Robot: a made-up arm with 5 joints.
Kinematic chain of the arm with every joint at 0, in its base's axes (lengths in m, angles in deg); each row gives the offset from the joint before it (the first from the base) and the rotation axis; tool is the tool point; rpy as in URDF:
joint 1: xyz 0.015 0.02 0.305 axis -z
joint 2: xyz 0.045 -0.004 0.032 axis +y
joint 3: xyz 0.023 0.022 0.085 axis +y
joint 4: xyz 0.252 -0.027 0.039 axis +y
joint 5: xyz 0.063 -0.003 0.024 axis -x
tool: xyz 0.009 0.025 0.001 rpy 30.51 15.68 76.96
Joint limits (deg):
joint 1: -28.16..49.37
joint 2: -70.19..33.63
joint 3: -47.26..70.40
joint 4: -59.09..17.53
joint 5: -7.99..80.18
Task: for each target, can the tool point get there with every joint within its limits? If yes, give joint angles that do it. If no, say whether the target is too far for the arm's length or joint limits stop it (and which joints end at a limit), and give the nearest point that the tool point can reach.
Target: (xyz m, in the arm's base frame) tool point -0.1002 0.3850 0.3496
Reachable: no: joint limits stop it (at a limit: joint 1, joint 2, joint 3, joint 4, joint 5) | nearest point -0.1392 0.2191 0.5690 | short by 0.278 m
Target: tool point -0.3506 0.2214 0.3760
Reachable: no: joint limits stop it (at a limit: joint 2, joint 3, joint 4, joint 5) | nearest point -0.2056 0.1415 0.5690 | short by 0.254 m
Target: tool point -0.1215 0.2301 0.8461
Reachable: no: too far | nearest point -0.0817 0.1521 0.6983 | short by 0.172 m
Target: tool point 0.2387 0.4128 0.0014
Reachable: no: too far | nearest point 0.2735 0.1727 0.1213 | short by 0.271 m
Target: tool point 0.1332 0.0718 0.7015
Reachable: yes | joints -19.67 -50.27 -0.55 -26.68 35.25
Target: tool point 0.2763 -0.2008 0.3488
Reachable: yes | joints 42.29 -29.87 54.83 -8.65 14.67
